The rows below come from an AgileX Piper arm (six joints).
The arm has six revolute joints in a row. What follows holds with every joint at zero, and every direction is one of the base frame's. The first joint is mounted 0.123 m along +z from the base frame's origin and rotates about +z. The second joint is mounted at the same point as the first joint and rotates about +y. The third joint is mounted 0.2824 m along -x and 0.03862 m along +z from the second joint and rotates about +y. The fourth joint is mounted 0.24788 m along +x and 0.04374 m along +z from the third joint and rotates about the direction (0.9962, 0, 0.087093). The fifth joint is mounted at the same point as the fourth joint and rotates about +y. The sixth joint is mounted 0.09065 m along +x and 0.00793 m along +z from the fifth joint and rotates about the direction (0.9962, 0, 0.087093). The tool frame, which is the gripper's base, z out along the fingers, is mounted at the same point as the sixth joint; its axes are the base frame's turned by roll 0, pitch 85 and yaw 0 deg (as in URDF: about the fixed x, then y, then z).
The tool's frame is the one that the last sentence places.
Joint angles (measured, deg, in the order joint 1, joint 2, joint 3, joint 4, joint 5, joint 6), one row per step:
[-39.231, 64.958, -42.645, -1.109, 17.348, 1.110]
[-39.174, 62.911, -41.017, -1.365, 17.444, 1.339]
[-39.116, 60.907, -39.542, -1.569, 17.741, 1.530]
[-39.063, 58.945, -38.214, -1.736, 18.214, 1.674]
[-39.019, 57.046, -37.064, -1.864, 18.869, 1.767]
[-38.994, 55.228, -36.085, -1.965, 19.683, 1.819]
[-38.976, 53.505, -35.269, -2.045, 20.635, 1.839]
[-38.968, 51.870, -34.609, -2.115, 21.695, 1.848]
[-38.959, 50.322, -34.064, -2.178, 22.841, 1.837]
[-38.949, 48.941, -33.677, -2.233, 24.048, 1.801]
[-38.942, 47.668, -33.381, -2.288, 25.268, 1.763]
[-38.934, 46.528, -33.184, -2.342, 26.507, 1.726]
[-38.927, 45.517, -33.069, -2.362, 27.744, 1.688]
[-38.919, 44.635, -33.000, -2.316, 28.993, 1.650]
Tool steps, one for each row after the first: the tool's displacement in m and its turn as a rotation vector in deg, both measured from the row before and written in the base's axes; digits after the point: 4 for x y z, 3 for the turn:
[-0.0069, 0.0058, -0.0010, -0.249, -0.216, 0.001]
[-0.0067, 0.0056, -0.0009, -0.178, -0.156, 0.002]
[-0.0064, 0.0053, -0.0008, -0.137, -0.098, 0.006]
[-0.0061, 0.0050, -0.0005, -0.100, -0.041, 0.006]
[-0.0058, 0.0047, -0.0003, -0.064, 0.018, -0.005]
[-0.0055, 0.0044, -0.0001, -0.026, 0.078, -0.007]
[-0.0052, 0.0041, 0.0001, -0.001, 0.109, -0.019]
[-0.0049, 0.0038, 0.0002, 0.028, 0.161, -0.014]
[-0.0044, 0.0034, 0.0004, 0.062, 0.224, -0.005]
[-0.0040, 0.0031, 0.0004, 0.080, 0.248, -0.010]
[-0.0037, 0.0028, 0.0005, 0.115, 0.287, -0.012]
[-0.0033, 0.0026, 0.0005, 0.169, 0.301, -0.019]
[-0.0029, 0.0024, 0.0004, 0.280, 0.334, -0.026]

